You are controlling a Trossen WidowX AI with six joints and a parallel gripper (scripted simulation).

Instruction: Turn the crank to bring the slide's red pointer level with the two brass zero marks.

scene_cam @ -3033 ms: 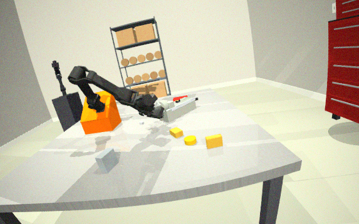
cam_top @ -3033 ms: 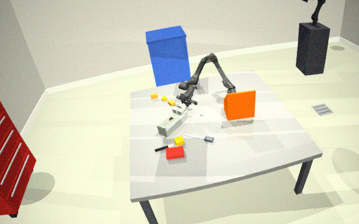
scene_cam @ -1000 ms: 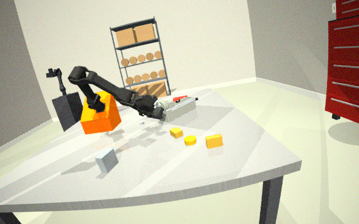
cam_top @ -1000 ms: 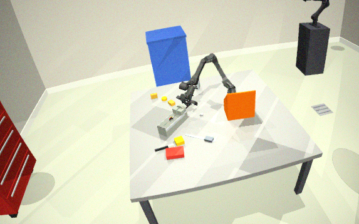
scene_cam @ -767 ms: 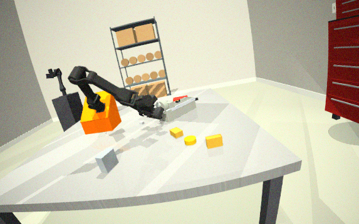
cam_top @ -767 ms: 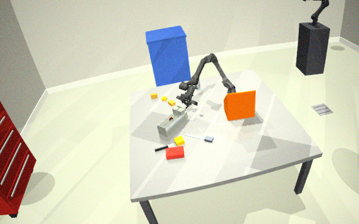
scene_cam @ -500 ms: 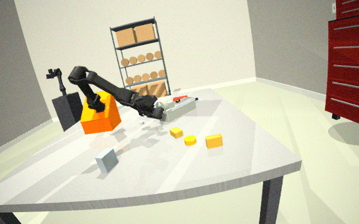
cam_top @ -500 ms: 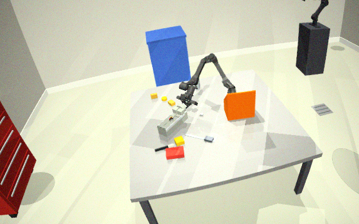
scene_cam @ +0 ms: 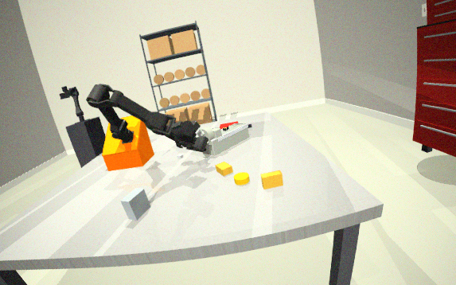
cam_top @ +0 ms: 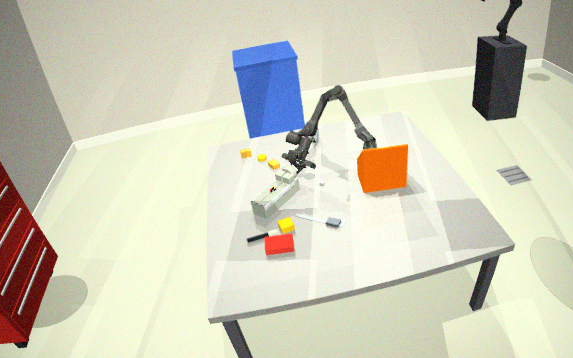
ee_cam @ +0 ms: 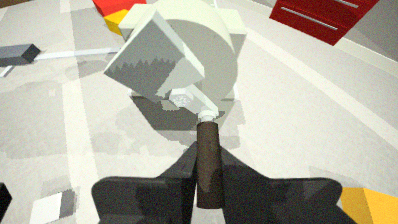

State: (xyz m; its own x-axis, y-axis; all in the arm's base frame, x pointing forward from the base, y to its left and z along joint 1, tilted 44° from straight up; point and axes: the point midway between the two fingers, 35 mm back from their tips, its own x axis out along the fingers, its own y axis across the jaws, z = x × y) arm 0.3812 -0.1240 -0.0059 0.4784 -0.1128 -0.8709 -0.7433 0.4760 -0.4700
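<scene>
Right now my gripper tip is 1 cm past the dark brown crank handle, 1 cm to the left of it and 3 cm below it. Round my gripper tip: yellow block: 6 cm ahead, 34 cm to the left, 2 cm below; then grey cube: 16 cm behind, 39 cm to the right; then red pointer: 11 cm ahead, 15 cm to the left, 4 cm above.
</scene>
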